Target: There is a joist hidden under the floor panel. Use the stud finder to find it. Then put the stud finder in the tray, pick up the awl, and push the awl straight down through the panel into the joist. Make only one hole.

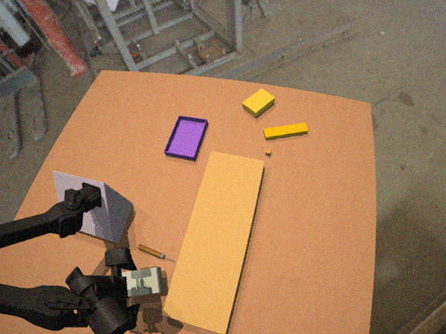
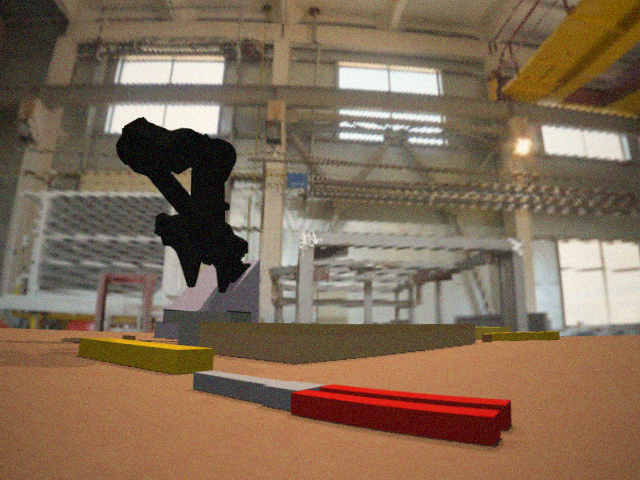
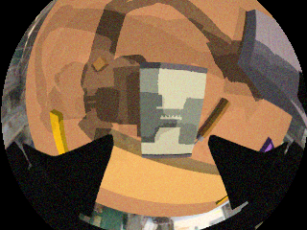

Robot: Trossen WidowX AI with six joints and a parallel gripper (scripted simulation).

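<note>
My gripper tip is 2 cm to the right of the stud finder and 8 cm above it. From my gripper tip the other things lie so: yellow block 18 cm ahead, 73 cm to the left, 7 cm below; then awl 10 cm to the left, 8 cm below; then purple tray 5 cm behind, 52 cm to the left, 8 cm below.
</note>
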